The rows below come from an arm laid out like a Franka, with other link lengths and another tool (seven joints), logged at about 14 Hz.
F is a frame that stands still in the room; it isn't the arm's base.
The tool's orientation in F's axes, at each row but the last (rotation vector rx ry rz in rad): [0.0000 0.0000 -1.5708]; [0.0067 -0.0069 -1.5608]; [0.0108 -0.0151 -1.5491]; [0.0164 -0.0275 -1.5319]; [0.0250 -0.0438 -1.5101]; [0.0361 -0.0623 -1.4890]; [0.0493 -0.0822 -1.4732]
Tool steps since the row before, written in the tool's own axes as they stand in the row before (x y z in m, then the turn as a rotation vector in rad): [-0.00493 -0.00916 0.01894 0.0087 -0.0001 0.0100]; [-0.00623 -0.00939 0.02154 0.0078 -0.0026 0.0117]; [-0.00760 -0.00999 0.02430 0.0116 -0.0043 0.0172]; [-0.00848 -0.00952 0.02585 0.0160 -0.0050 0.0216]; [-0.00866 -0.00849 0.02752 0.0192 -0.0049 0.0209]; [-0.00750 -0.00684 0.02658 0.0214 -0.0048 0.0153]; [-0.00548 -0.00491 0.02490 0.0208 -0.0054 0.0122]
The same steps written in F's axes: [-0.00916 0.00493 0.01894 -0.0001 -0.0087 0.0100]; [-0.00964 0.00614 0.02146 -0.0026 -0.0078 0.0117]; [-0.01055 0.00744 0.02411 -0.0043 -0.0116 0.0172]; [-0.01057 0.00827 0.02551 -0.0050 -0.0160 0.0216]; [-0.01021 0.00842 0.02700 -0.0047 -0.0192 0.0209]; [-0.00911 0.00730 0.02595 -0.0040 -0.0215 0.0154]; [-0.00752 0.00540 0.02426 -0.0044 -0.0210 0.0122]
